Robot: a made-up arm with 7 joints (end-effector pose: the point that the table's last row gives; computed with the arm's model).
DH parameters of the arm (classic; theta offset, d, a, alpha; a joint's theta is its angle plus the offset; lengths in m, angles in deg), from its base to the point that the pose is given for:
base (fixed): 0 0 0 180
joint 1: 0 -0.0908 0.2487 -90
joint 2: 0 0.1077 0.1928 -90
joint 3: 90 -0.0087 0.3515 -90
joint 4: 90 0.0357 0.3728 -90
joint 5: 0 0.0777 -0.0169 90
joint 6: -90 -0.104 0.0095 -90
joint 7: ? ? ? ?
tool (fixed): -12.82 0.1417 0 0
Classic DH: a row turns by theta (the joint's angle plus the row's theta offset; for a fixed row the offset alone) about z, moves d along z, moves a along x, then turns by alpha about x.
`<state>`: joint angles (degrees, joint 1 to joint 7).
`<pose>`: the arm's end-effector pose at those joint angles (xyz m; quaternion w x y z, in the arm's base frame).
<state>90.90 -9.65 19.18 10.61 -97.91 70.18 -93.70</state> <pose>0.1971 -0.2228 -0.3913 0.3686 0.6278 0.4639 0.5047</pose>
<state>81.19 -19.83 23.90 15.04 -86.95 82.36 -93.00</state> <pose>0.1620 -0.0919 -0.3677 0.2457 0.4787 0.5859 0.6060</pose>
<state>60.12 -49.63 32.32 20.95 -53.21 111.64 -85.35</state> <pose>-0.0111 0.1026 -0.2612 0.0362 -0.0175 0.6468 0.7616</pose>
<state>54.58 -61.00 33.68 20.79 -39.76 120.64 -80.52</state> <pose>-0.0597 0.1424 -0.2127 0.0403 -0.1685 0.5954 0.7846</pose>
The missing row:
joint 7: 77.18 0 0.0433 180
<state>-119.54 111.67 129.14 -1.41 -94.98 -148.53 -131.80</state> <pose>-0.0242 0.6931 0.3791 0.5567 -0.1485 0.2265 -0.7853</pose>
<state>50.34 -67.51 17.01 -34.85 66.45 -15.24 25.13</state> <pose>0.1776 0.1003 0.0299 0.5774 0.3649 -0.0573 -0.7282</pose>
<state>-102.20 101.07 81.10 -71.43 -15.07 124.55 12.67</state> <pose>-0.2071 0.4580 -0.4741 0.0251 -0.1535 0.9616 -0.2262</pose>
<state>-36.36 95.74 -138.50 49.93 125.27 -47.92 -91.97</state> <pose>0.2517 0.2608 0.4299 0.6487 -0.5344 -0.5307 0.1098</pose>
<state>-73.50 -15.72 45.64 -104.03 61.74 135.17 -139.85</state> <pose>-0.4205 0.1557 0.2365 0.2149 0.1198 -0.4018 -0.8820</pose>
